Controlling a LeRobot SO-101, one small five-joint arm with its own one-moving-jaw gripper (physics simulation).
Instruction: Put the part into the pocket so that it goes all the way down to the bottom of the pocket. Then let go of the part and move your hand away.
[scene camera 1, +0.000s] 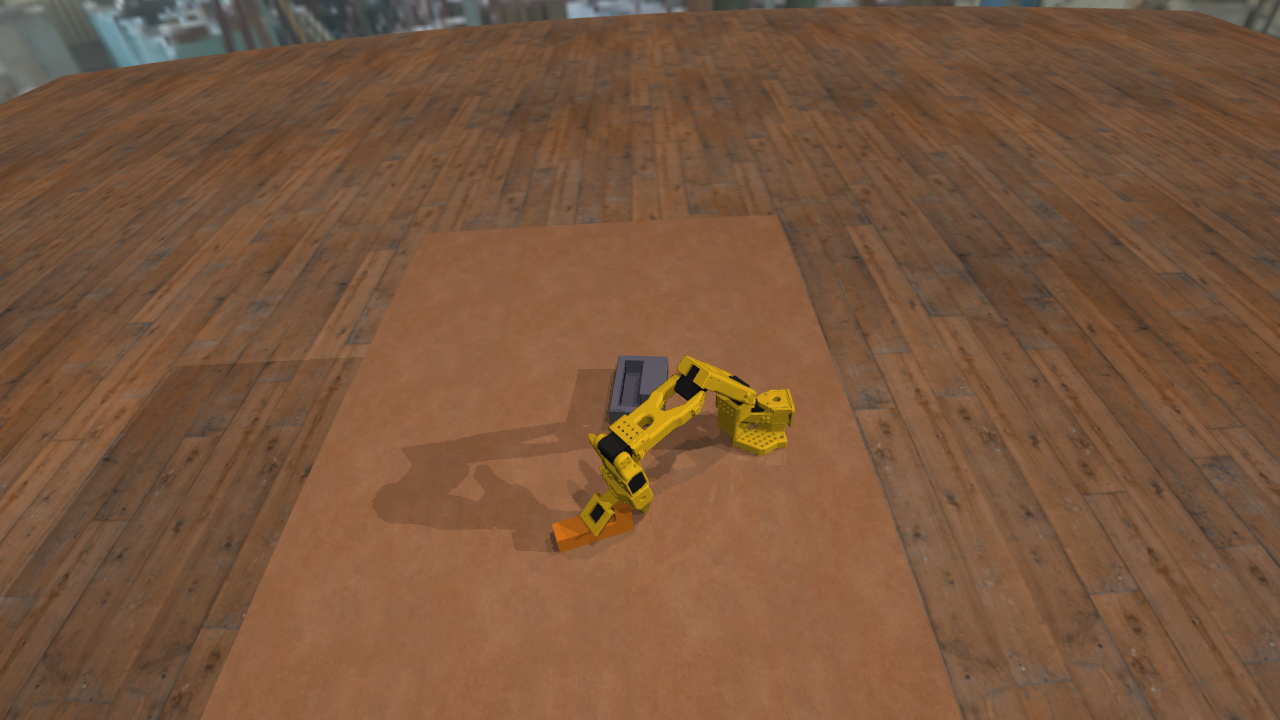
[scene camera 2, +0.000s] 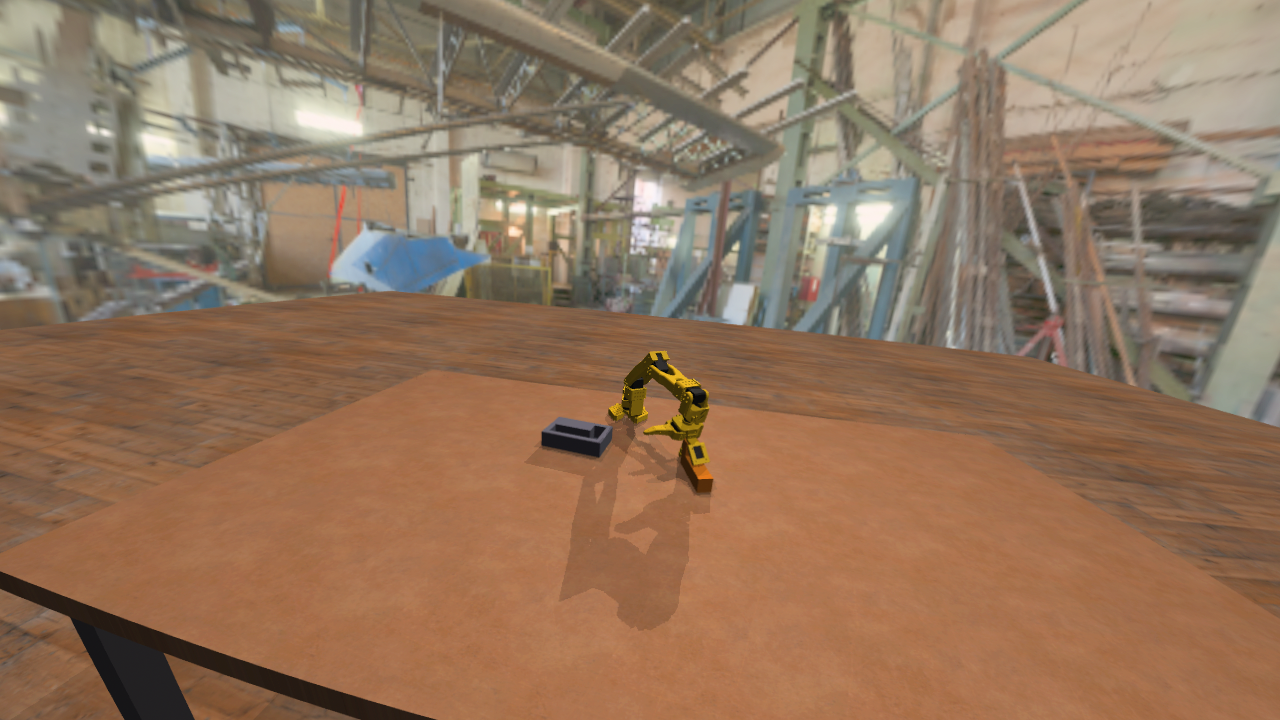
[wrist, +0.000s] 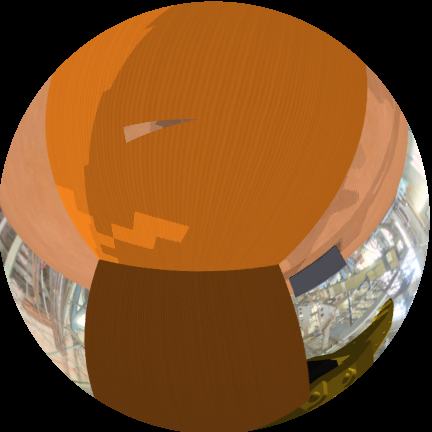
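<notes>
The orange part (scene camera 1: 571, 535) (scene camera 2: 701, 481) (wrist: 225, 165) is a long block lying on the brown mat, outside the pocket. The grey block with the pocket (scene camera 1: 655, 366) (scene camera 2: 571, 440) (wrist: 318, 272) stands apart from it, toward the back in scene camera 1. Its pocket faces up, and the arm hides part of it in that view. My gripper (scene camera 2: 666, 445) is open wide, with the moving jaw swung out toward the grey block's side. The fixed jaw is low at the part, largely hidden. The part fills much of the wrist view, very close to the camera; whether anything touches it is unclear.
The yellow arm's base (scene camera 1: 759, 437) (scene camera 2: 630, 413) stands on the mat (scene camera 1: 537, 295) (scene camera 2: 375, 537), right of the grey block in both scene views. The upper arm passes close to the grey block in scene camera 1. The mat's edges meet a wooden plank surface.
</notes>
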